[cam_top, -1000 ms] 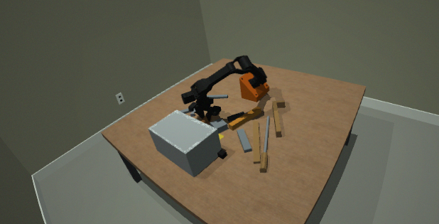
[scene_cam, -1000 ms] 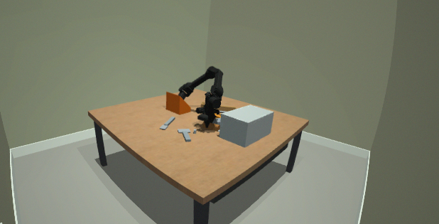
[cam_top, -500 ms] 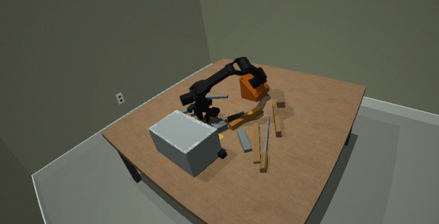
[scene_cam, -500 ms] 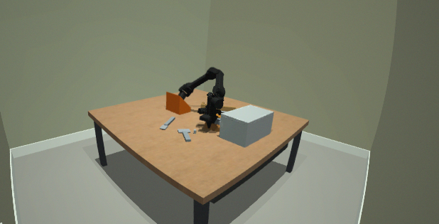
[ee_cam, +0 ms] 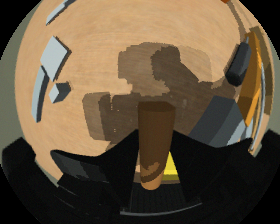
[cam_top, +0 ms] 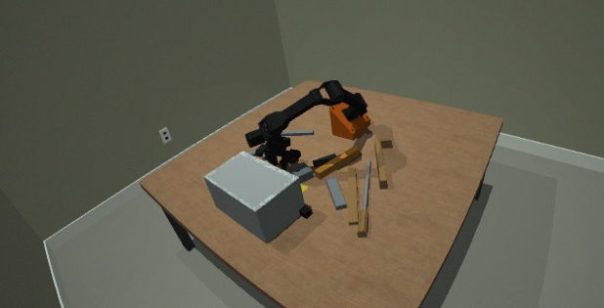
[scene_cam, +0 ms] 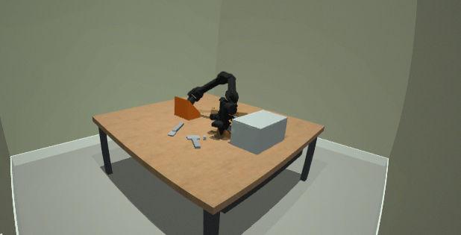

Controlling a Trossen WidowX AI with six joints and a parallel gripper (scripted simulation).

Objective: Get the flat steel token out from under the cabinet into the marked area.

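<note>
Right now my gripper tip is 90 mm to the right of the grey block, 30 mm past it and 10 mm below it. From my gripper tip the other things lie so: wooden stick (320 mm to the left, 70 mm behind); then orange bar (170 mm behind, 160 mm to the left, 10 mm above); then grey t-piece (200 mm to the right, 20 mm behind).
</note>
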